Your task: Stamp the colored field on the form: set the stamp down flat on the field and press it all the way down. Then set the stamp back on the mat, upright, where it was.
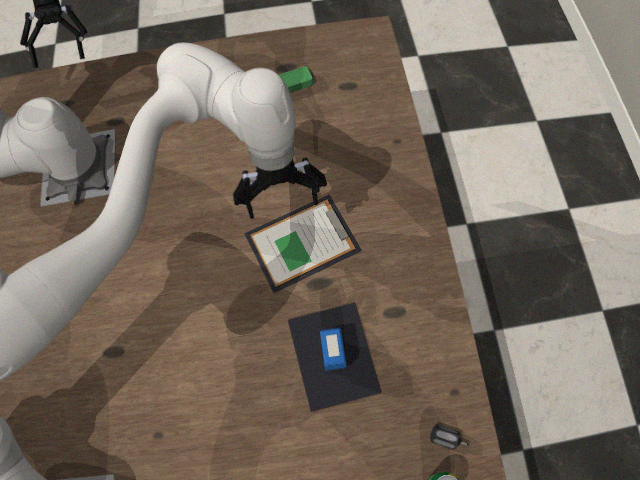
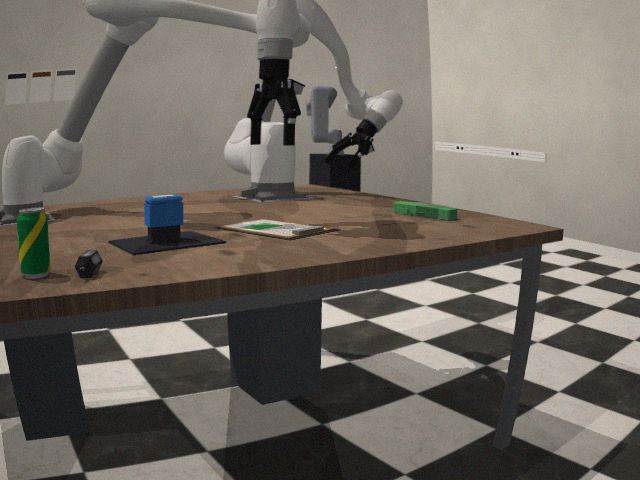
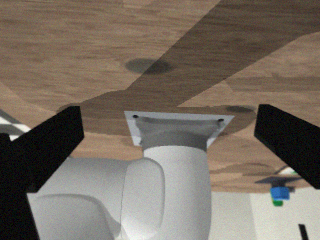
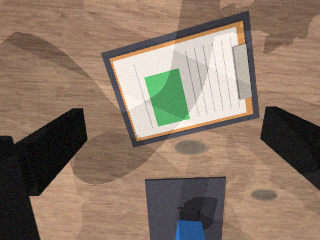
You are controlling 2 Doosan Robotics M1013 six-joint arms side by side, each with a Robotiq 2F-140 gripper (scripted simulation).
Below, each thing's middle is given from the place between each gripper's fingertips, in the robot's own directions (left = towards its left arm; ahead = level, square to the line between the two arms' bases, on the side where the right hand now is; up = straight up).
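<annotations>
From my right hand, the blue stamp (image 2: pixel 163 215) is 7 cm ahead, 31 cm to the right and 16 cm below. The dark mat (image 1: pixel 358 380) is 7 cm ahead of my right hand, 31 cm to the right of it and 21 cm below it. Going by its middle, the dark mat is nearer to my right hand than to my left hand.
My left hand (image 2: pixel 337 163) is 70 cm short of the blue stamp, 96 cm to the left of it and 7 cm above it. The dark mat is 70 cm ahead of my left hand, 96 cm to the right of it and 12 cm below it.
</annotations>
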